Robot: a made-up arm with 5 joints.
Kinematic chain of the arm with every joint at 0, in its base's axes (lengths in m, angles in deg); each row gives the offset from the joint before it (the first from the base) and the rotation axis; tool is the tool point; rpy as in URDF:
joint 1: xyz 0 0 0.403 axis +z
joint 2: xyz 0 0 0 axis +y
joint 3: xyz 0.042 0 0.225 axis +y
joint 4: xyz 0.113 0 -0.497 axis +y
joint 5: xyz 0.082 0 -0.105 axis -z
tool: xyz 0 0 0 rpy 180 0 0
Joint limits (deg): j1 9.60..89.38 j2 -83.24..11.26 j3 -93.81..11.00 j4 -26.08..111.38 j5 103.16..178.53
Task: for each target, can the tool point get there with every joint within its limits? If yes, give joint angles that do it. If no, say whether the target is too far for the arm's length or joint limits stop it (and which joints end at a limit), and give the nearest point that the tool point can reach.
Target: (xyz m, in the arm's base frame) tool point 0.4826 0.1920 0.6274
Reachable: yes | joints 21.69 -42.69 -35.54 17.01 151.27
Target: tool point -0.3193 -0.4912 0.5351
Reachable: no: joint limits stop it (at a limit: joint 2, joint 3, joint 4) | nearest point -0.2302 -0.3542 1.0377 | short by 0.529 m
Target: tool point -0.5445 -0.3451 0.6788
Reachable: no: joint limits stop it (at a limit: joint 2, joint 3, joint 4) | nearest point -0.3568 -0.2261 1.0377 | short by 0.422 m
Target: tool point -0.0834 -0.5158 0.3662
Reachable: no: joint limits stop it (at a limit: joint 2, joint 3, joint 4) | nearest point -0.0209 -0.1295 0.1258 | short by 0.459 m
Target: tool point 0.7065 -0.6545 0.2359
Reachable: no: too far | nearest point 0.5792 0.0980 0.2359 | short by 0.763 m
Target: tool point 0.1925 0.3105 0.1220
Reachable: yes | joints 58.20 -6.64 -22.97 65.10 140.26
